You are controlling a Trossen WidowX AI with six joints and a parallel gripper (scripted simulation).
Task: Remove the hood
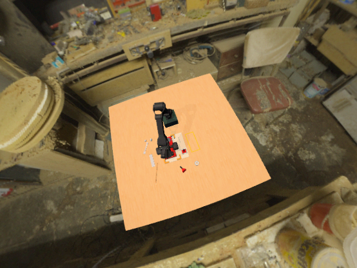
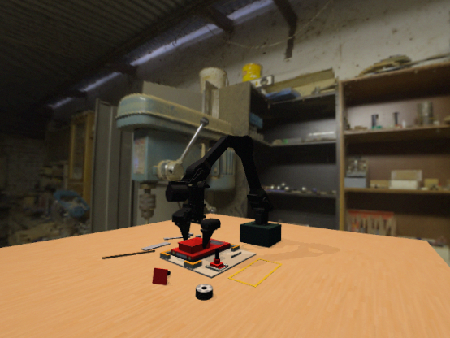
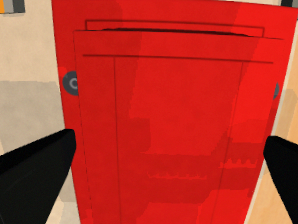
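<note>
My gripper tip is now right at the hood. Also, from my gripper tip: thin rod 13 cm ahead, 18 cm to the right, 3 cm below; then black wheel 19 cm ahead, 19 cm to the left, 3 cm below.
</note>
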